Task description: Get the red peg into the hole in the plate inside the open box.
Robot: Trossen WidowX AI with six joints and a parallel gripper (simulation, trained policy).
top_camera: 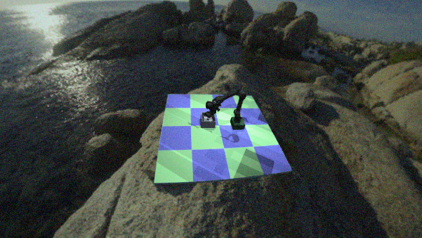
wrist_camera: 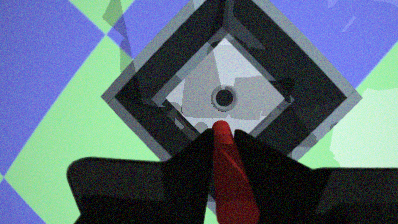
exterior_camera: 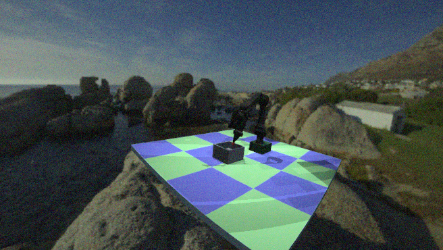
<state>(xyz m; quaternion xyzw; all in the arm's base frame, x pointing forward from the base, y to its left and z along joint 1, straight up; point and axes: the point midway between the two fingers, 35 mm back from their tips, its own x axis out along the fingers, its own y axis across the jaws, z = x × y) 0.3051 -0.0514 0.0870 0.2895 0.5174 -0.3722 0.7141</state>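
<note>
Now: gripper tip 20 mm below the red peg and 10 mm to the right of it. Also, from my gripper tip: dark box (100 mm below, 20 mm to the right, 10 mm ahead); light plate (80 mm below, 20 mm to the right, 10 mm ahead).
</note>
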